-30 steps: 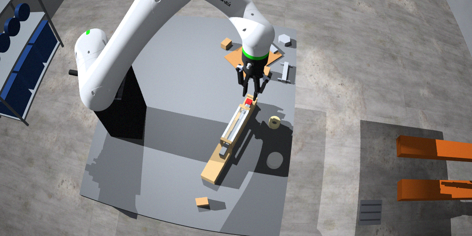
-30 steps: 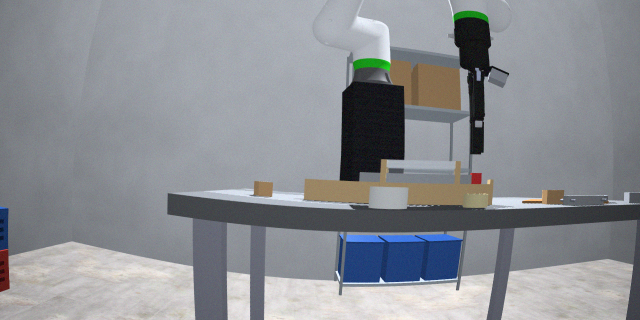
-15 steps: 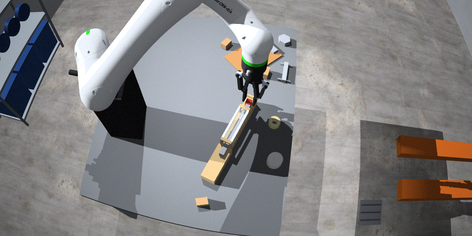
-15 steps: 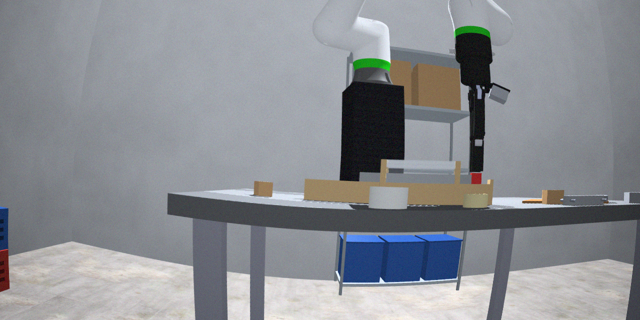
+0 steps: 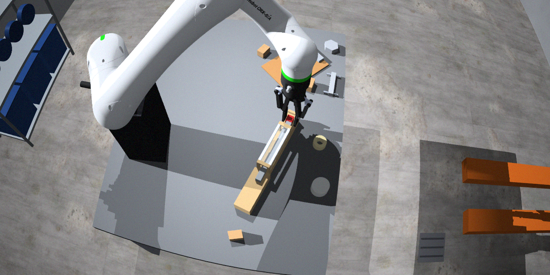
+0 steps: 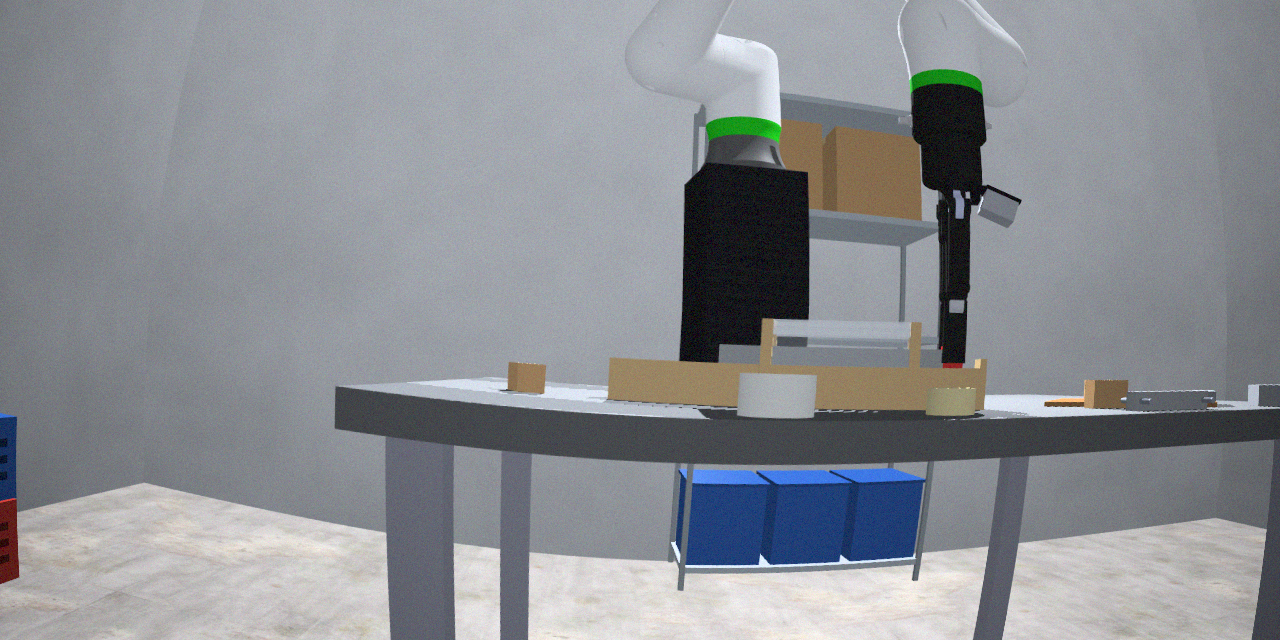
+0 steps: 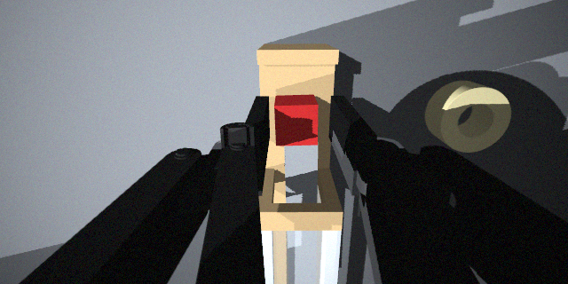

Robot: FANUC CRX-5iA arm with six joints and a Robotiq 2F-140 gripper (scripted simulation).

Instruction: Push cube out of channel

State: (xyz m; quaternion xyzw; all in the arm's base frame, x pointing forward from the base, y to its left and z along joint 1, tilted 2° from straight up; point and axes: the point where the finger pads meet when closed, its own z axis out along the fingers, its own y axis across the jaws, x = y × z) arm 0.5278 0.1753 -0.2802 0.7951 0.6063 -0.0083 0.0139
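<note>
The red cube is 3 cm below my hand. The rest, counted from my hand: tan block (10 cm behind, 46 cm to the right, 7 cm below); then white disc (15 cm ahead, 22 cm to the right, 6 cm below); then wooden channel (4 cm behind, 12 cm to the right, 3 cm below).
</note>
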